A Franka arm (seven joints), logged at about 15 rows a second.
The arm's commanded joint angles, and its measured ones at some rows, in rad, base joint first. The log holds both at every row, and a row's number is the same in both.
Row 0, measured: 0.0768 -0.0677 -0.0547 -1.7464 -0.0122 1.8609 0.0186
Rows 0 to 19, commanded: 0.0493 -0.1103 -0.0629 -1.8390 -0.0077 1.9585 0.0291; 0.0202 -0.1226 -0.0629 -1.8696 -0.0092 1.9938 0.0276; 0.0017 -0.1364 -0.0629 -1.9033 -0.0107 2.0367 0.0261; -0.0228 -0.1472 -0.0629 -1.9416 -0.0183 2.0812 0.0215; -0.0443 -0.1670 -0.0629 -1.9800 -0.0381 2.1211 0.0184; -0.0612 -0.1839 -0.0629 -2.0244 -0.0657 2.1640 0.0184; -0.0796 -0.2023 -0.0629 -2.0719 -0.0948 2.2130 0.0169; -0.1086 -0.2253 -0.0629 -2.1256 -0.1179 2.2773 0.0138; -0.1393 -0.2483 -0.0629 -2.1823 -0.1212 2.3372 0.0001; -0.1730 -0.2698 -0.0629 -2.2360 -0.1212 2.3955 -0.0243; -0.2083 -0.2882 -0.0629 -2.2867 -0.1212 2.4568 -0.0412; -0.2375 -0.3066 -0.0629 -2.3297 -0.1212 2.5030 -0.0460; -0.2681 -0.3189 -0.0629 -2.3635 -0.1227 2.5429 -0.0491; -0.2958 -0.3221 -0.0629 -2.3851 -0.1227 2.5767 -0.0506; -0.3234 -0.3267 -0.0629 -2.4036 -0.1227 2.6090 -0.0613; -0.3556 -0.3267 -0.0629 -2.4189 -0.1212 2.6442 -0.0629; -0.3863 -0.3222 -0.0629 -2.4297 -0.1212 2.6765 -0.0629; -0.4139 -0.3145 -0.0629 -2.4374 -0.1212 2.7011 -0.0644; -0.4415 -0.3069 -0.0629 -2.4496 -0.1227 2.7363 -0.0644; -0.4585 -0.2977 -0.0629 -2.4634 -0.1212 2.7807 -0.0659
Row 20, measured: -0.4091 -0.2900 -0.0784 -2.4132 -0.1119 2.6949 -0.0620
